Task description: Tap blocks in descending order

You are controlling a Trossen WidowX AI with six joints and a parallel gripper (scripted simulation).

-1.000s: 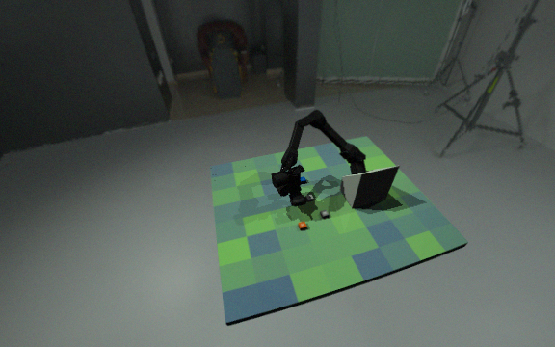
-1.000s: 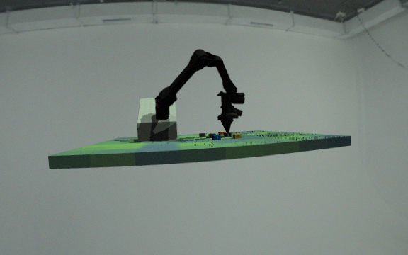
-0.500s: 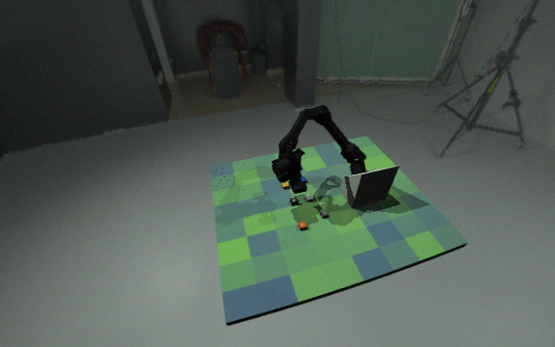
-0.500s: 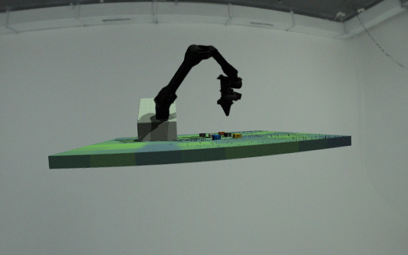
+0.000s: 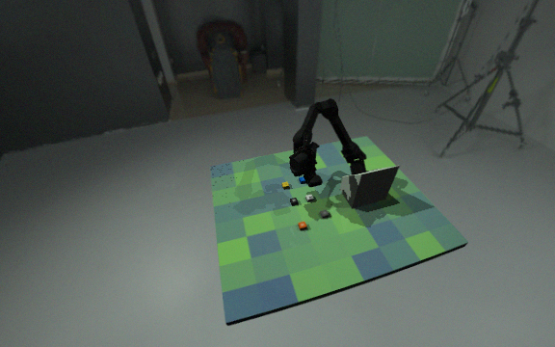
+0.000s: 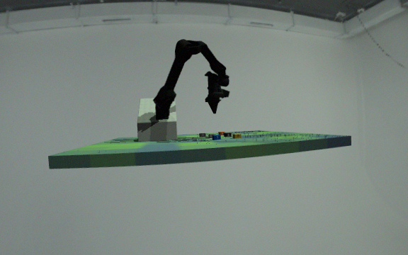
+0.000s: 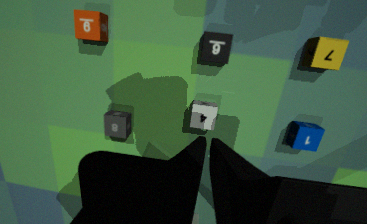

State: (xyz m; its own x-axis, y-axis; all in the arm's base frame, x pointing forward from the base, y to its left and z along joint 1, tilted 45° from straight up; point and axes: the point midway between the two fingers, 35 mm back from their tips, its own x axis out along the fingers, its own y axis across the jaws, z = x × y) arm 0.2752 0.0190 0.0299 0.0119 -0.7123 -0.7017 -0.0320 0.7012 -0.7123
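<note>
Now: the white block 20 mm behind my gripper tip and 120 mm below it. Also, from my gripper tip: blue block 30 mm behind, 140 mm to the right, 120 mm below; grey block 50 mm behind, 120 mm to the left, 120 mm below; black block 70 mm ahead, 120 mm below.
</note>
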